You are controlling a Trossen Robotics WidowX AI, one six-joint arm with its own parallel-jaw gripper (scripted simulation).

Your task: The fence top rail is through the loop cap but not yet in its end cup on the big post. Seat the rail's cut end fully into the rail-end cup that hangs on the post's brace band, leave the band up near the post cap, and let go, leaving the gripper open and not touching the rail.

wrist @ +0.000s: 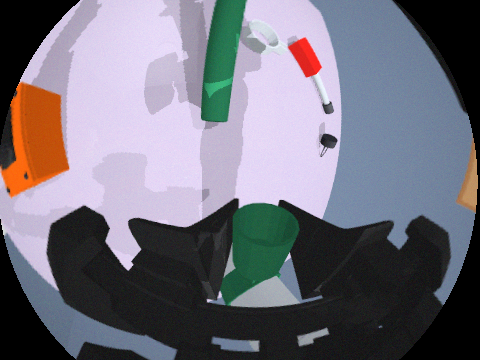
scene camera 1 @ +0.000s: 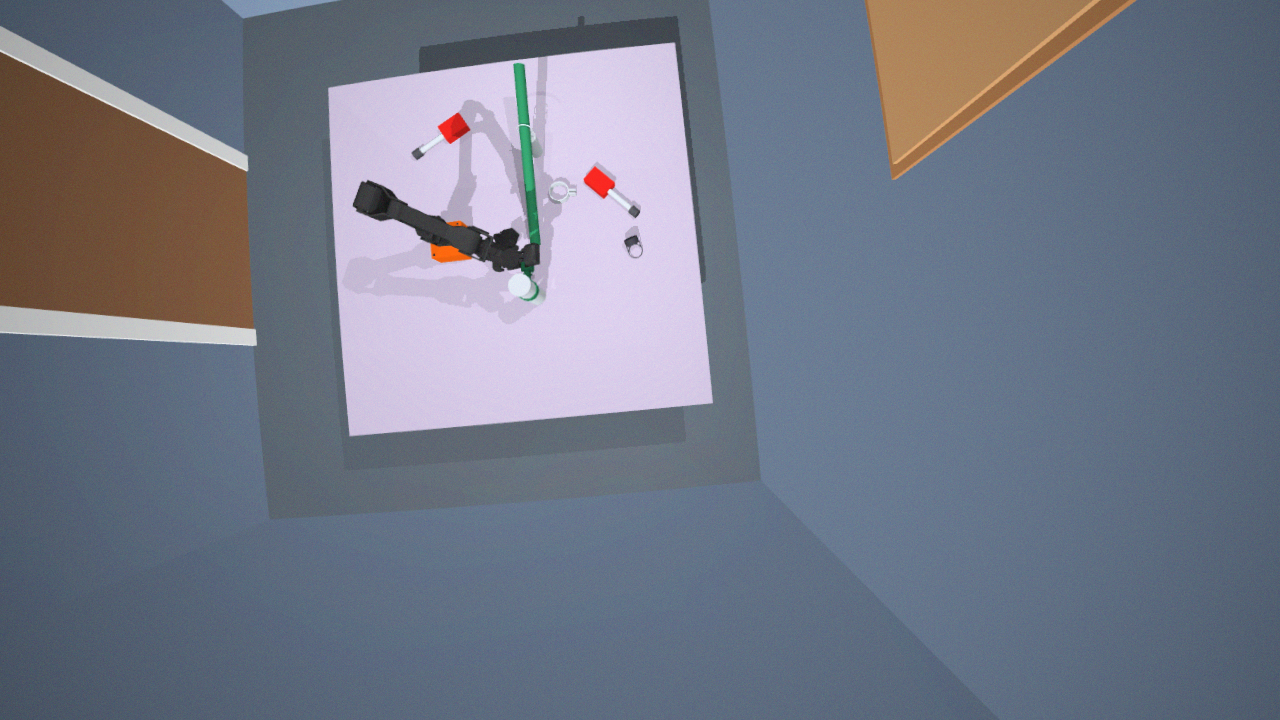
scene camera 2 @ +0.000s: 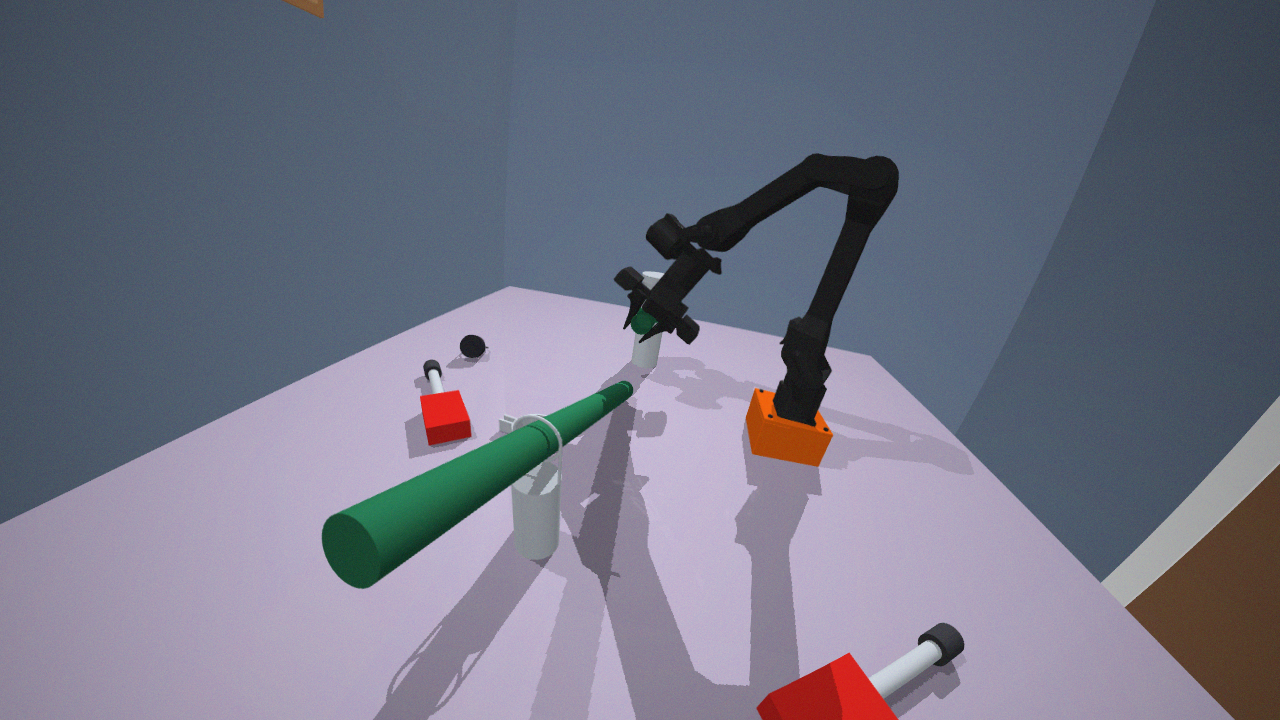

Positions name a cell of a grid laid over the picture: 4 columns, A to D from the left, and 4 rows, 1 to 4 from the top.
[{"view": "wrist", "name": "gripper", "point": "C3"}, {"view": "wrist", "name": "green rail-end cup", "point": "C3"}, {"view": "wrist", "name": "big post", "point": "C4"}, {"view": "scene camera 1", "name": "gripper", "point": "B2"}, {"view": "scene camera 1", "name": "green top rail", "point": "B1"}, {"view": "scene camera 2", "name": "gripper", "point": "B2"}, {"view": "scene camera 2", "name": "green top rail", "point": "B4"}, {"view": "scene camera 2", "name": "big post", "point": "C2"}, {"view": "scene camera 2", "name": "short grey post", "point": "B3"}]
